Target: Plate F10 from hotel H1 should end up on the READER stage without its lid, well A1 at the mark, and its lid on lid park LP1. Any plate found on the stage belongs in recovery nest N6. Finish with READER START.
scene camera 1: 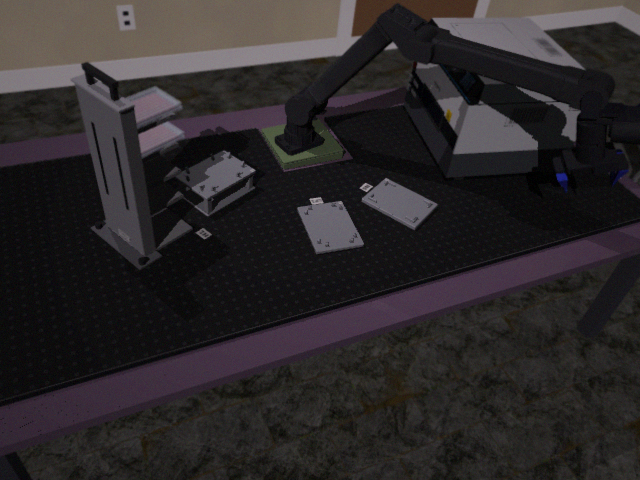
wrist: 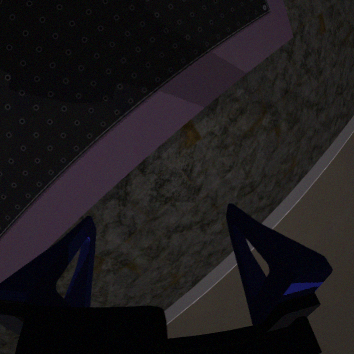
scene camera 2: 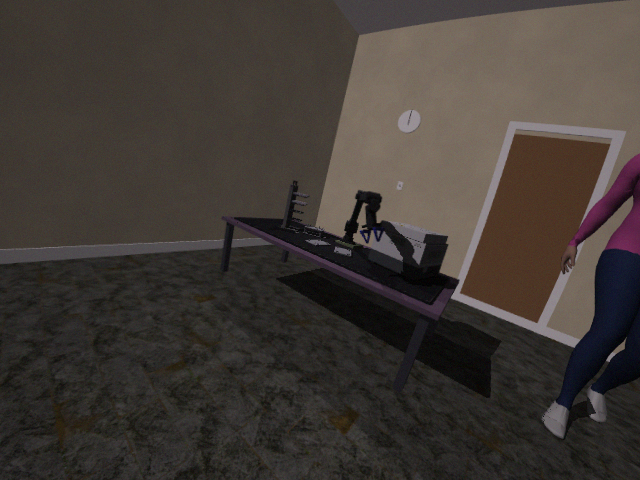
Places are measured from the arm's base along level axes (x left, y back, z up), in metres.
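Pixels of known places: gripper, fingertip midpoint: [scene camera 1: 588, 187] [wrist: 159, 216] [scene camera 2: 372, 242]; arm's base, origin of the base link: [scene camera 1: 299, 142] [scene camera 2: 347, 242].
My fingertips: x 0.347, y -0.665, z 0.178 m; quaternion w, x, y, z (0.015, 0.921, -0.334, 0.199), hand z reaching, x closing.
Observation:
For each thing: its top centre in the pictures, then the offset to it from my fingertips.
- upper plate, middle of its top: [scene camera 1: 142, 104] dx -0.822, dy +0.544, dz +0.135 m
- lower plate, middle of its top: [scene camera 1: 147, 134] dx -0.822, dy +0.544, dz +0.064 m
- reader, middle of its top: [scene camera 1: 507, 47] [scene camera 2: 415, 227] dx +0.168, dy +0.446, dz +0.108 m
- raised pegged block, middle of its top: [scene camera 1: 215, 167] [scene camera 2: 315, 226] dx -0.649, dy +0.590, dz -0.113 m
Hotel H1 [scene camera 1: 112, 160] [scene camera 2: 288, 206] is a tall grey tower at the left. Two pinkish plates, an upper plate [scene camera 1: 157, 106] and a lower plate [scene camera 1: 161, 138], lie on its high shelves; I cannot read which is F10 or see lids clearly. The reader [scene camera 1: 498, 135] [scene camera 2: 405, 246] is a large grey-white machine at the right; its stage and any plate on it are not distinguishable. My gripper [scene camera 1: 590, 186] [scene camera 2: 372, 240] [wrist: 159, 216] is open and empty, at the reader's right end in scene camera 1. LP1 and N6 cannot be identified by label.
A raised pegged block [scene camera 1: 219, 174] stands beside the hotel. Two flat pegged plates, one nearer the front [scene camera 1: 330, 227] and one to its right [scene camera 1: 399, 203], lie mid-table with small tags. The arm spans above the reader. The purple table edge [wrist: 125, 145] shows below the gripper; a person [scene camera 2: 615, 289] stands at the right.

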